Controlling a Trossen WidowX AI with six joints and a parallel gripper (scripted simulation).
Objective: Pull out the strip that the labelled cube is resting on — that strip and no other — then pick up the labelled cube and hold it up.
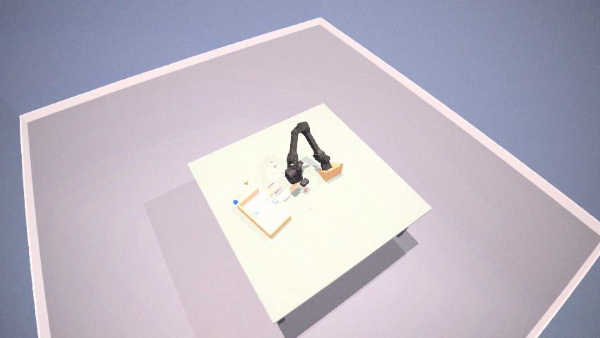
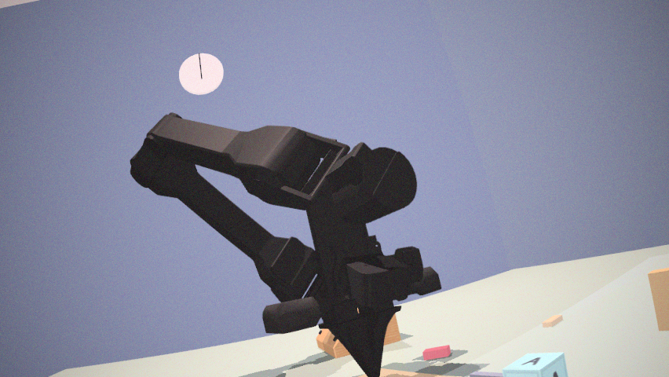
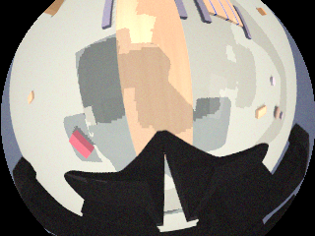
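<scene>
Right now my gripper tip is 10 cm short of the wide tan strip and 2 cm to the right of it. The rest, counted from my gripper tip: orange piece (31 cm ahead, 21 cm to the right); then white piece (3 cm ahead, 22 cm to the left); then pink block (2 cm behind, 9 cm to the left).
</scene>
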